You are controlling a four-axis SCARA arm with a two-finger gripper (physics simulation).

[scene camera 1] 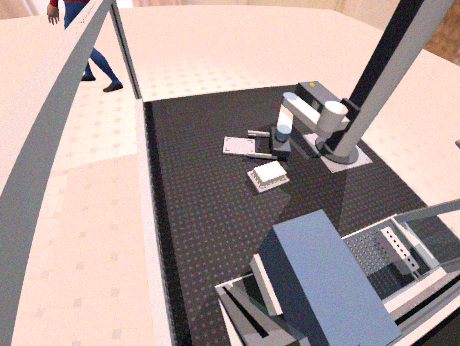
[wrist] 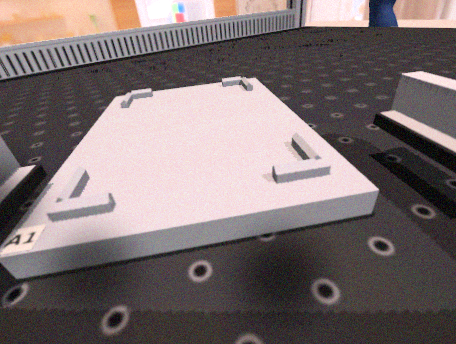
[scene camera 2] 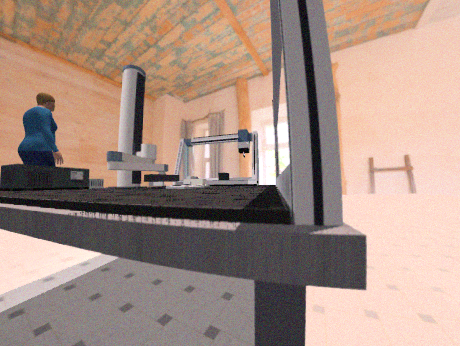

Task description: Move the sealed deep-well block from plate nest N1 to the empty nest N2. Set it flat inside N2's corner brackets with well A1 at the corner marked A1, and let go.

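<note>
The sealed deep-well block, with a white top, sits on nest N1 in scene camera 1; it does not show in the wrist view. The empty nest N2 is a flat pale plate with four raised corner brackets. Its A1 label is at the near left corner in the wrist view. My gripper is open and empty. Its fingers are wide apart, low, one toward each long side of N2. In scene camera 2 the nests are too small to tell apart.
A large blue-topped machine stands in the foreground of scene camera 1, beside a perforated tray. The arm's column and a dark box are at the back. A slotted rail edges the deck. People stand beyond the table.
</note>
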